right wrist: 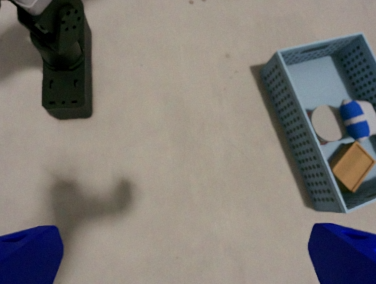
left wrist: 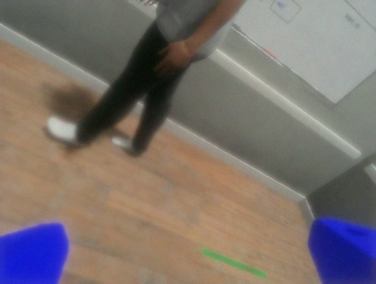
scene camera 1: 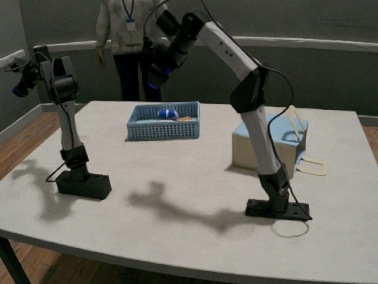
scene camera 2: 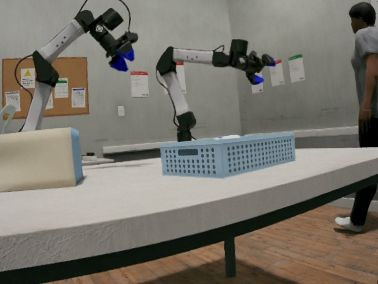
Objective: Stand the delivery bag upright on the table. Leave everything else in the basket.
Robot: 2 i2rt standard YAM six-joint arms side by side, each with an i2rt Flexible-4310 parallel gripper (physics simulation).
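The delivery bag (scene camera 1: 246, 151) (scene camera 2: 37, 159), cream and light blue, lies on its side at the right in scene camera 1, partly behind the right arm. One handle (scene camera 1: 316, 166) lies out flat and another sticks up. The light blue basket (scene camera 1: 164, 131) (scene camera 2: 192, 162) (right wrist: 295, 131) stands at the back; the right wrist view shows a blue-and-white item (right wrist: 355, 120), a round pale-topped item (right wrist: 326, 123) and a brown box (right wrist: 353, 167) in it. My right gripper (scene camera 1: 161, 79) (scene camera 2: 123, 61) (right wrist: 185, 236) is open and empty, high above the table. My left gripper (scene camera 2: 265, 71) (left wrist: 188, 232) is open and empty, off the table's side.
The left arm's base (scene camera 1: 83, 185) (right wrist: 67, 92) stands at the left of the white table (scene camera 1: 165, 235). The right arm's base (scene camera 1: 260, 209) stands near the front, close to the bag. A person (scene camera 1: 127, 47) (scene camera 2: 367, 95) (left wrist: 150, 75) stands beyond the table.
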